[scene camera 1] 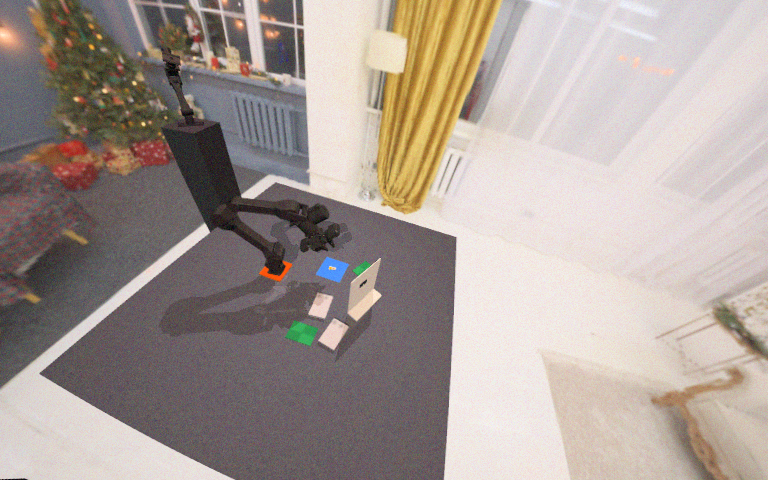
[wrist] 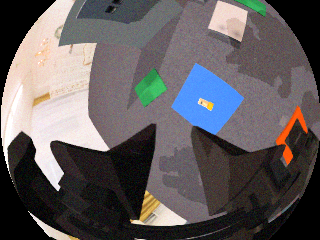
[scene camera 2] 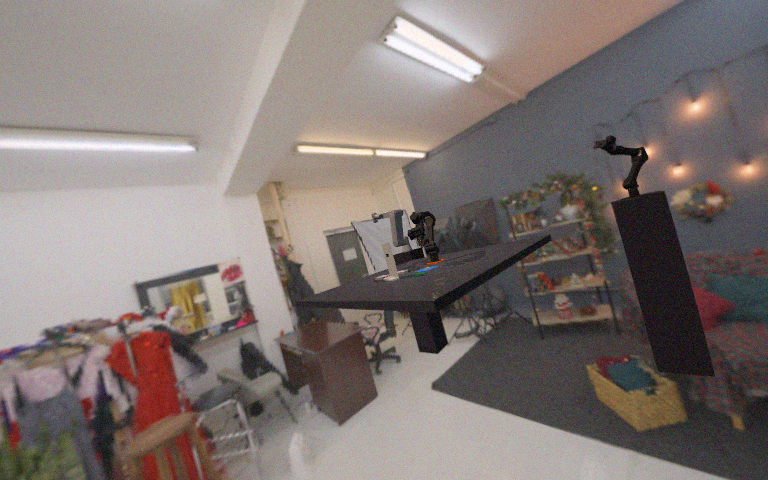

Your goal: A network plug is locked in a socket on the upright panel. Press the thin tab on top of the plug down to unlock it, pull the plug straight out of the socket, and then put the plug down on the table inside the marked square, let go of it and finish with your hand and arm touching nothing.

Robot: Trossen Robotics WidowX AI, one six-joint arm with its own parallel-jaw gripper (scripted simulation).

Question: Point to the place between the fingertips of the gripper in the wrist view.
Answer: At 174,129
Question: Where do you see an upright panel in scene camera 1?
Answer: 362,296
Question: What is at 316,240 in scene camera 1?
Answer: The gripper.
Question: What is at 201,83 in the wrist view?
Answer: A marked square.
